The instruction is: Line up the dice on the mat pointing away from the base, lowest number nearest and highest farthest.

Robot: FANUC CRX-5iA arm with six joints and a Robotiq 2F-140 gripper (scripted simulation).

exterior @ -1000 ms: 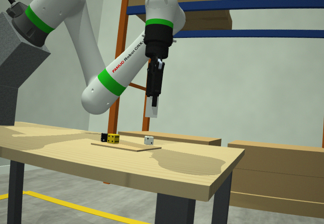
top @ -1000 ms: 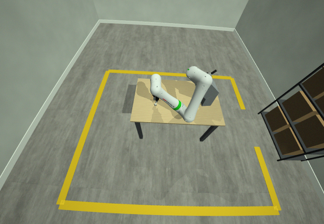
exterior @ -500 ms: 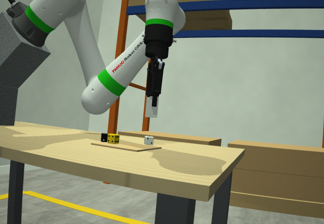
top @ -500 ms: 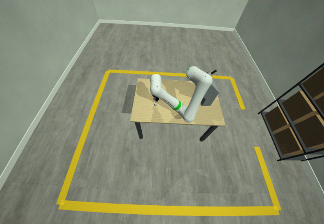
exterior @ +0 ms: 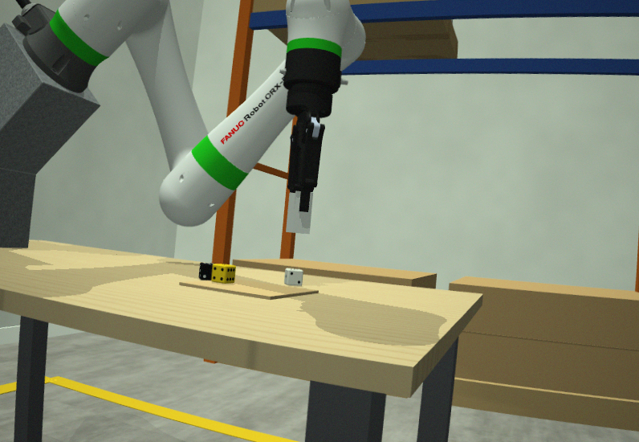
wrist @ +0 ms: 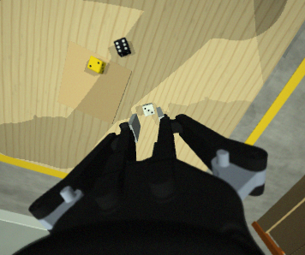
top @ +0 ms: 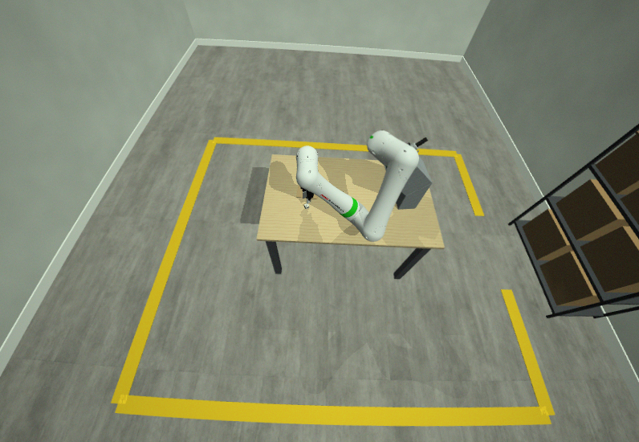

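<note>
Right now my hand is 100 mm above the white die. Round my hand: black die 120 mm behind, 100 mm below, 70 mm to the right; tan mat 140 mm to the right, 110 mm below, 30 mm behind; yellow die 120 mm to the right, 100 mm below, 80 mm behind.
</note>
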